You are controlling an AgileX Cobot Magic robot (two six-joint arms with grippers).
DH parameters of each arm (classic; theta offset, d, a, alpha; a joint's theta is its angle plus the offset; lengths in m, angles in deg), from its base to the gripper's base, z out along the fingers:
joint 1: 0 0.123 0 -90
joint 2: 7.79 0 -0.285 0
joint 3: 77.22 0 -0.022 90
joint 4: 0 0.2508 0 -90
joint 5: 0 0 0.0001 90
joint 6: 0 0.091 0 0
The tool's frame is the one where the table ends.
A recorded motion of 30 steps. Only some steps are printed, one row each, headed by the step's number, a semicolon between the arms.
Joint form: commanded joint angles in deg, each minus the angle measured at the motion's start. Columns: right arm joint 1, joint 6, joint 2, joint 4, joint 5, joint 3; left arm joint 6, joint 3, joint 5, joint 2, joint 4, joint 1.
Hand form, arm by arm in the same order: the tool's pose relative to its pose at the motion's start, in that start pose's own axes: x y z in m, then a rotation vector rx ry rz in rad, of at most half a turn. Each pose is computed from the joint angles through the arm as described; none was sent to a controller.
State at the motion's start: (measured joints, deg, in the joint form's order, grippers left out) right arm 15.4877 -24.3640 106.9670 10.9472 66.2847 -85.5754; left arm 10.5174 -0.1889 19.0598 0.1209 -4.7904 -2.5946
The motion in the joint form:
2: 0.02 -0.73 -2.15 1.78 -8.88 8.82; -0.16 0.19 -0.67 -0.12 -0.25 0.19
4: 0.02 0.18 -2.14 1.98 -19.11 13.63; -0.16 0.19 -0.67 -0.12 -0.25 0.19
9: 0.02 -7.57 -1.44 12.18 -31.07 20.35; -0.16 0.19 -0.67 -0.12 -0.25 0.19
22: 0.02 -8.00 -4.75 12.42 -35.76 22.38; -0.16 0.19 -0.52 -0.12 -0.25 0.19
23: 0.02 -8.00 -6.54 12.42 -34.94 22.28; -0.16 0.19 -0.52 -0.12 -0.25 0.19
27: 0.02 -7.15 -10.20 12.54 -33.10 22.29; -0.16 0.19 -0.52 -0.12 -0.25 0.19
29: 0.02 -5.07 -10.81 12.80 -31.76 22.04; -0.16 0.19 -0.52 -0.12 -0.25 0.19
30: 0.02 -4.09 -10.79 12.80 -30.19 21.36; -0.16 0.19 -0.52 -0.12 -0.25 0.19
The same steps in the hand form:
2: 0.0163 0.0032 0.0211 0.0025 -0.0439 0.0226; -0.0001 0.0002 0.0002 -0.0038 -0.0102 -0.0077
4: 0.0194 -0.0011 0.0388 0.0508 -0.1276 0.0563; -0.0001 0.0002 0.0002 -0.0038 -0.0102 -0.0077
9: 0.0249 0.0021 0.0652 0.0158 -0.2448 0.0761; -0.0001 0.0002 0.0002 -0.0038 -0.0102 -0.0077
22: 0.0268 0.0032 0.0503 0.0665 -0.3347 0.0724; 0.0002 0.0001 0.0002 -0.0033 -0.0077 -0.0077
23: 0.0274 0.0059 0.0391 0.0675 -0.3539 0.0649; 0.0002 0.0001 0.0002 -0.0033 -0.0077 -0.0077
27: 0.0307 0.0123 0.0174 0.0630 -0.3885 0.0660; 0.0002 0.0001 0.0002 -0.0033 -0.0077 -0.0077
29: 0.0315 0.0144 0.0133 0.0444 -0.3855 0.1001; 0.0002 0.0001 0.0002 -0.0033 -0.0077 -0.0077
30: 0.0309 0.0155 0.0113 0.0297 -0.3735 0.1124; 0.0002 0.0001 0.0002 -0.0033 -0.0077 -0.0077

